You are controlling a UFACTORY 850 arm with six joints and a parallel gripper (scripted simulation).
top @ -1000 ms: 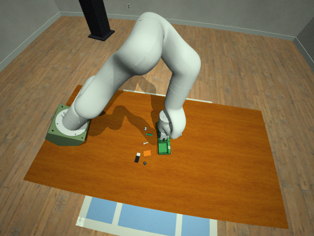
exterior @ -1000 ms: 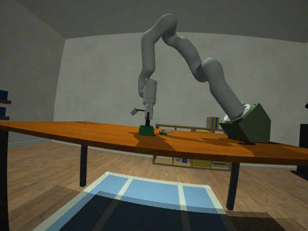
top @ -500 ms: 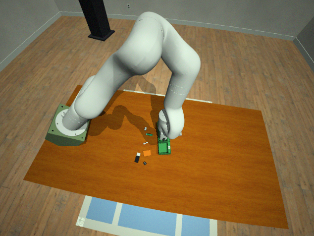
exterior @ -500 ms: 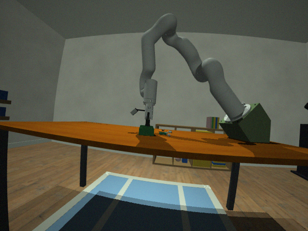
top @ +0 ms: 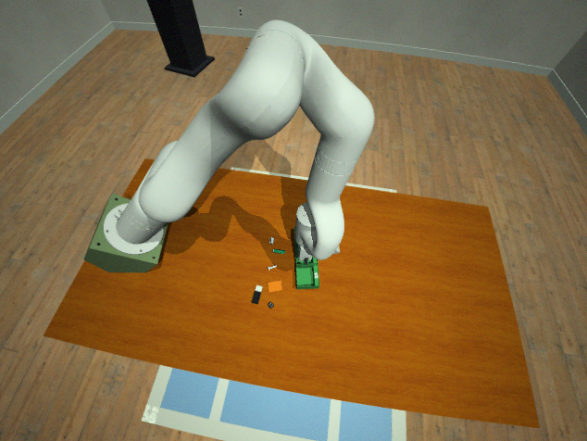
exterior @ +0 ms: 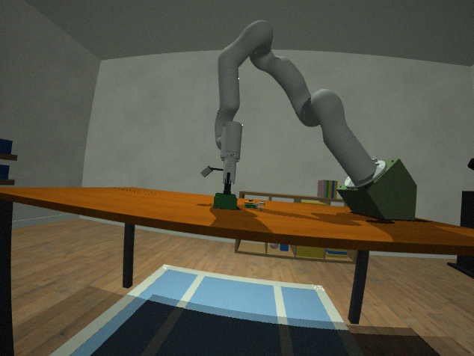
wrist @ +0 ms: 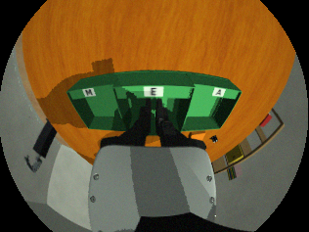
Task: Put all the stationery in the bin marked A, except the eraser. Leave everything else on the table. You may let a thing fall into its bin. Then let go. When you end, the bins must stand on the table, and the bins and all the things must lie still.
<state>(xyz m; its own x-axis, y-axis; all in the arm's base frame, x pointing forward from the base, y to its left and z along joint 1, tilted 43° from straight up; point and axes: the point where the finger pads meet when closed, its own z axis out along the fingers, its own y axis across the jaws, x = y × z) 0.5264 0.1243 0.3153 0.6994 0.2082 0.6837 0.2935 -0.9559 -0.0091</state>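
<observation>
My gripper is now 2 cm above the green bin and 1 cm short of it. From my hand the other things lie so: white bolt 10 cm behind, 9 cm to the right, 3 cm below; then green cylinder 10 cm behind, 3 cm below, 2 cm to the right; then grey-white thing 15 cm behind, 3 cm below, 1 cm to the left.
</observation>
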